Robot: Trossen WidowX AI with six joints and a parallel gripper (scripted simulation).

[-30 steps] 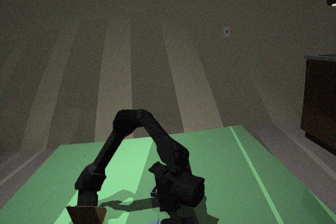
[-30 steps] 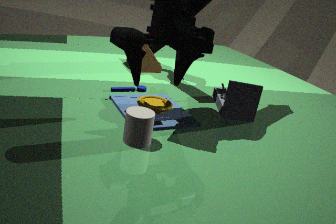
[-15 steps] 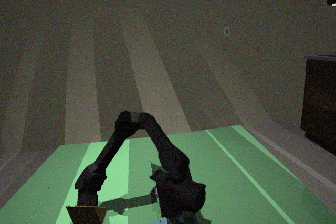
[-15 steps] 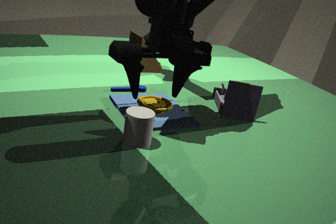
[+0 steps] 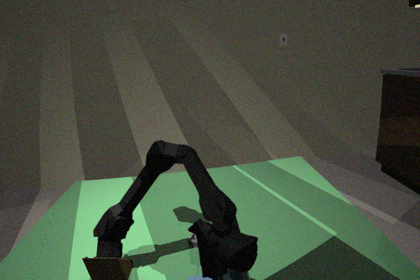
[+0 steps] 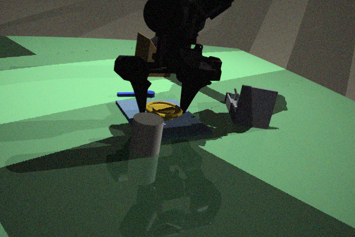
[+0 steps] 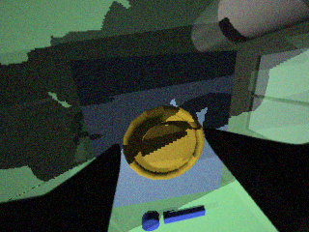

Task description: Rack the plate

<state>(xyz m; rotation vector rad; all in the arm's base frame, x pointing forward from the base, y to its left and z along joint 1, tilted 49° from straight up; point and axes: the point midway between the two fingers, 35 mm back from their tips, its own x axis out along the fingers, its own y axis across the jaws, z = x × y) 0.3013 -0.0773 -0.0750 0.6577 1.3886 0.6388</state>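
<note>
Right now my gripper tip is 1 cm above the light blue mat. Also, from my gripper tip: yellow plate (1 cm above); dish rack (20 cm to the left, 1 cm above).
</note>
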